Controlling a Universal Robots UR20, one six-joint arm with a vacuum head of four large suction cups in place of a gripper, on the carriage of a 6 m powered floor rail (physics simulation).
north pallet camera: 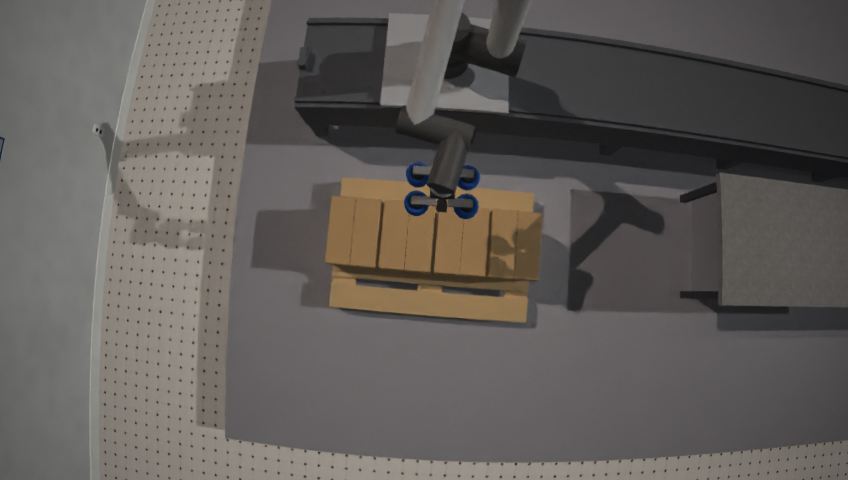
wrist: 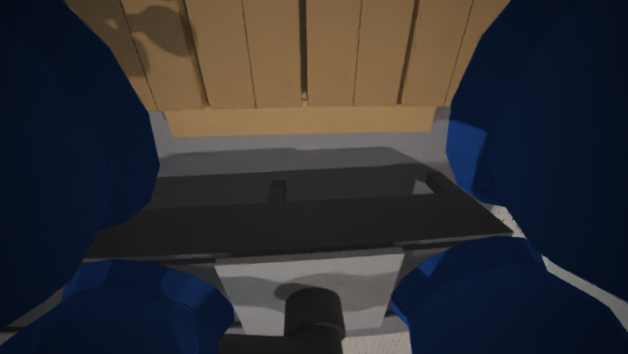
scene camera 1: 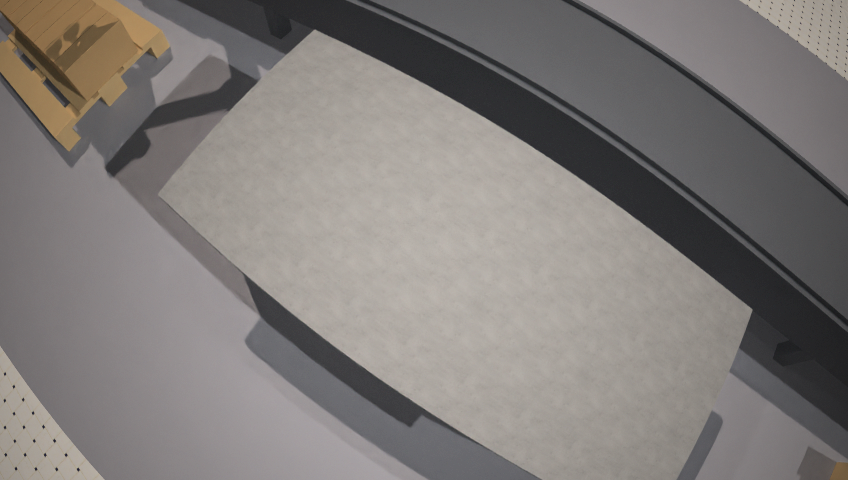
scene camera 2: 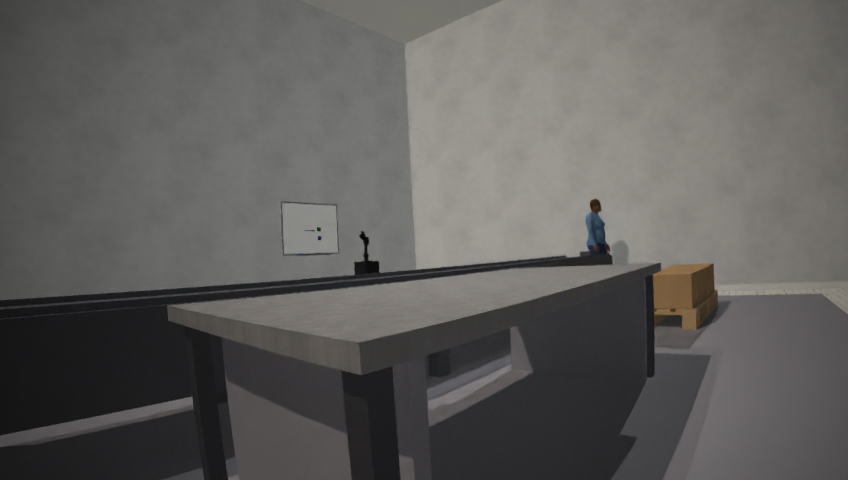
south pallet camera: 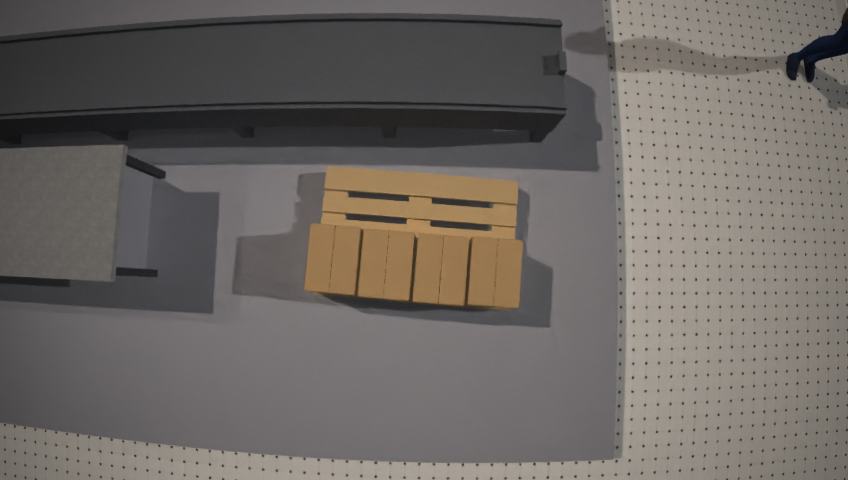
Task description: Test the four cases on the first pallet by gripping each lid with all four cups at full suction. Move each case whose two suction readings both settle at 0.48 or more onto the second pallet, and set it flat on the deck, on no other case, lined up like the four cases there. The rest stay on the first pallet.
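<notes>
There's a pallet (north pallet camera: pixel 429 300) and there's a pallet (south pallet camera: pixel 420 187), and you've also got the suction head (wrist: pixel 531 123) showing.
</notes>
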